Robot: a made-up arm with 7 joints. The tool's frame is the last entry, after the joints.
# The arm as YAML. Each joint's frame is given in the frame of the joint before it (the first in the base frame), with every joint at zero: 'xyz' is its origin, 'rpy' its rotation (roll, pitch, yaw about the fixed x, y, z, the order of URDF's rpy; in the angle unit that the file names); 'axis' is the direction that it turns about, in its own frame. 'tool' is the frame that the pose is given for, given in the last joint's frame.
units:
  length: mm
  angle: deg
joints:
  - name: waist
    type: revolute
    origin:
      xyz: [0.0, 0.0, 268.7]
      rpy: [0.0, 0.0, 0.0]
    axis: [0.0, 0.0, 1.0]
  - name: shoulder
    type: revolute
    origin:
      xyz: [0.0, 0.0, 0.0]
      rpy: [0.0, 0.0, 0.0]
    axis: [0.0, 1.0, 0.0]
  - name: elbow
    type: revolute
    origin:
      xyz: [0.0, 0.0, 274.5]
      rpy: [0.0, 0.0, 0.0]
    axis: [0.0, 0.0, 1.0]
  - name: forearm
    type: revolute
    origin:
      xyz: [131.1, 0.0, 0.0]
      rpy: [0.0, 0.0, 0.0]
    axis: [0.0, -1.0, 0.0]
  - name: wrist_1
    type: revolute
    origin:
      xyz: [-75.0, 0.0, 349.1]
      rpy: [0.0, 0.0, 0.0]
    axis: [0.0, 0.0, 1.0]
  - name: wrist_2
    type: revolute
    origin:
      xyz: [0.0, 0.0, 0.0]
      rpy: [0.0, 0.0, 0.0]
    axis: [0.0, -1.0, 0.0]
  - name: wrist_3
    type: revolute
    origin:
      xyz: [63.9, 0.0, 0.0]
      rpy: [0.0, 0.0, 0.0]
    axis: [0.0, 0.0, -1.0]
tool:
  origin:
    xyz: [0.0, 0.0, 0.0]
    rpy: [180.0, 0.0, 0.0]
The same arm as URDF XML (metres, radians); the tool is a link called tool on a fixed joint. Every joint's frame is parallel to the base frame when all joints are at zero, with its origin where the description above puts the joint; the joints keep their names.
<robot name="arm">
<joint name="waist" type="continuous"><parent link="base"/><child link="link1"/><origin xyz="0 0 0.2687"/><axis xyz="0 0 1"/></joint>
<joint name="shoulder" type="continuous"><parent link="link1"/><child link="link2"/><origin xyz="0 0 0"/><axis xyz="0 1 0"/></joint>
<joint name="elbow" type="continuous"><parent link="link2"/><child link="link3"/><origin xyz="0 0 0.2745"/><axis xyz="0 0 1"/></joint>
<joint name="forearm" type="continuous"><parent link="link3"/><child link="link4"/><origin xyz="0.1311 0 0"/><axis xyz="0 -1 0"/></joint>
<joint name="wrist_1" type="continuous"><parent link="link4"/><child link="link5"/><origin xyz="-0.075 0 0.3491"/><axis xyz="0 0 1"/></joint>
<joint name="wrist_2" type="continuous"><parent link="link5"/><child link="link6"/><origin xyz="0 0 0"/><axis xyz="0 -1 0"/></joint>
<joint name="wrist_3" type="continuous"><parent link="link6"/><child link="link7"/><origin xyz="0.0639 0 0"/><axis xyz="0 0 -1"/></joint>
<joint name="tool_fixed" type="fixed"><parent link="link7"/><child link="tool"/><origin xyz="0 0 0" rpy="3.1416 0 0"/></joint>
<link name="base"/>
<link name="link1"/>
<link name="link2"/>
<link name="link3"/>
<link name="link4"/>
<link name="link5"/>
<link name="link6"/>
<link name="link7"/>
<link name="tool"/>
</robot>

